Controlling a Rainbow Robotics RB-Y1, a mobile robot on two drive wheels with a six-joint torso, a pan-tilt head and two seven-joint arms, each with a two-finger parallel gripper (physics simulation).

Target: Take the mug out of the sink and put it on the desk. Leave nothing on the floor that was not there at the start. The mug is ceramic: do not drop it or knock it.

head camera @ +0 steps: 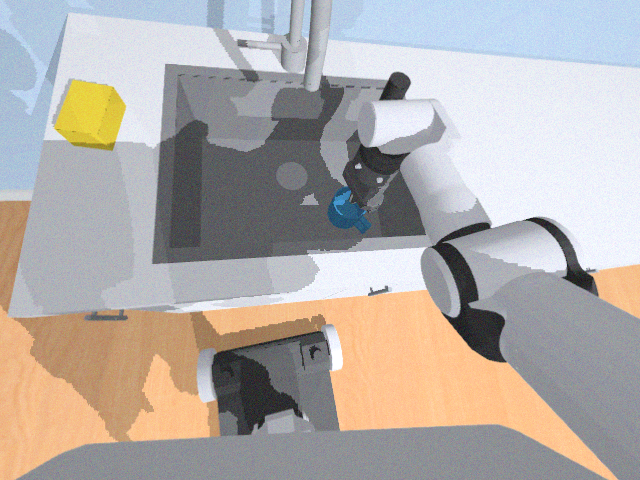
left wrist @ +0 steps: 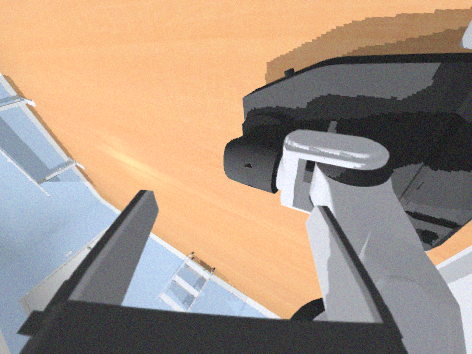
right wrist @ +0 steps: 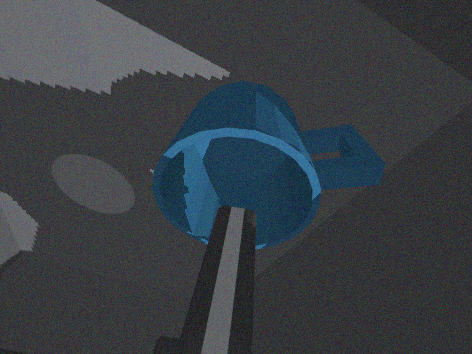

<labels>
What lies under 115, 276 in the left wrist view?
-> My left gripper.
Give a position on a blue ceramic mug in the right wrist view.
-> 241, 146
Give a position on a blue ceramic mug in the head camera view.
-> At 341, 213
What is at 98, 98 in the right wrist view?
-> A sink.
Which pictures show my right gripper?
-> The head camera view and the right wrist view only.
</labels>
